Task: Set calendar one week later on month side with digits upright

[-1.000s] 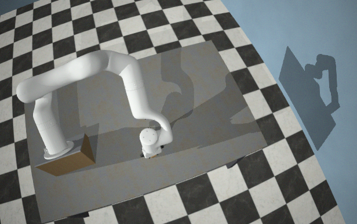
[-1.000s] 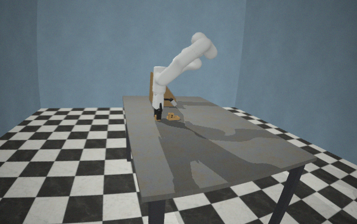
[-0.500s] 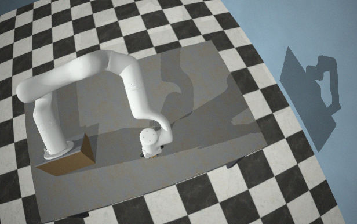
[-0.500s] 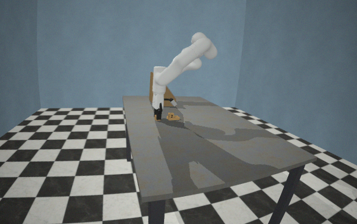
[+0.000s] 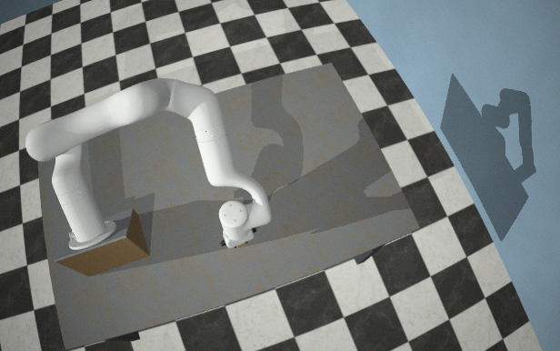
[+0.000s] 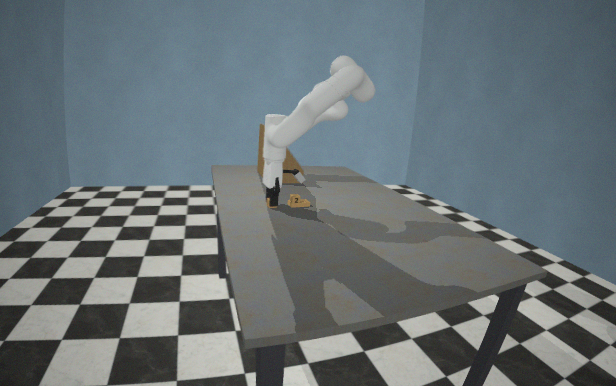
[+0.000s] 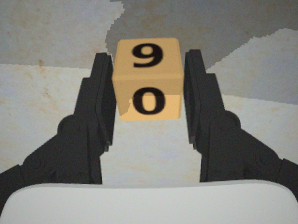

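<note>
The tray lies 110 mm to the left of my hand, 20 mm below it and 10 mm ahead of it.
</note>
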